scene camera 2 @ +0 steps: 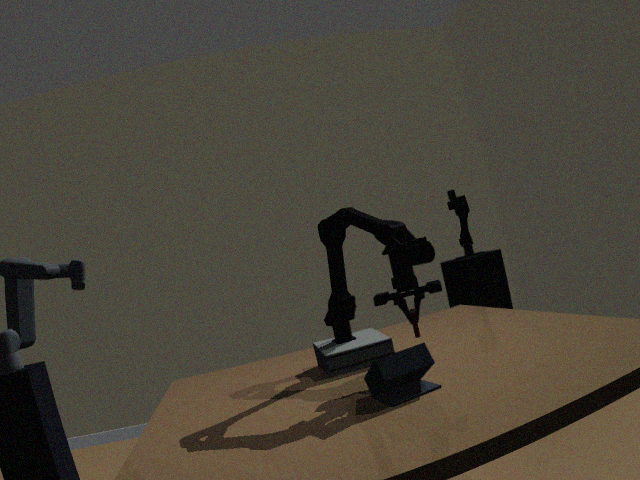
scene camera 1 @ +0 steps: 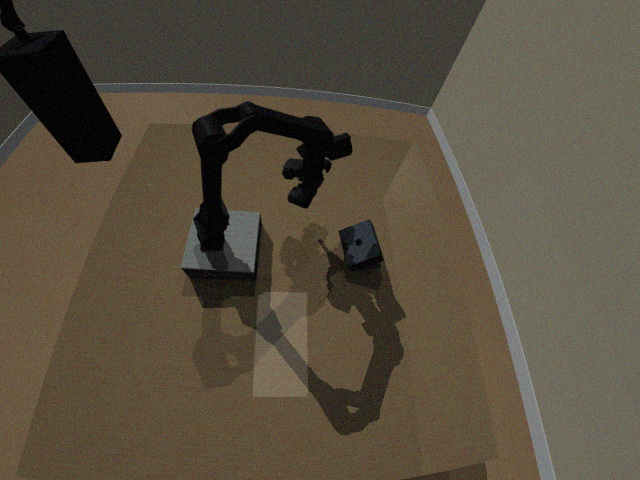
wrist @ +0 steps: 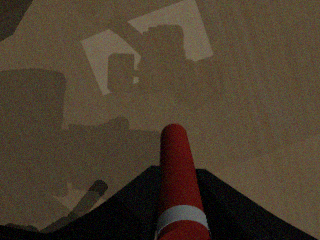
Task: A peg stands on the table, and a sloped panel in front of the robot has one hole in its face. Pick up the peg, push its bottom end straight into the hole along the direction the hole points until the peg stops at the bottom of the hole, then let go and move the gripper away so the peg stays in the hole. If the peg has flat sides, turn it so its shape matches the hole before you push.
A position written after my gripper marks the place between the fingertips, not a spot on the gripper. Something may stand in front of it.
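My gripper (scene camera 2: pixel 414 323), holding a red round peg; a sloped panel (scene camera 2: pixel 396 370). My gripper (scene camera 1: pixel 308 198), sloped panel (scene camera 1: pixel 366 254). My gripper (wrist: pixel 176 178).
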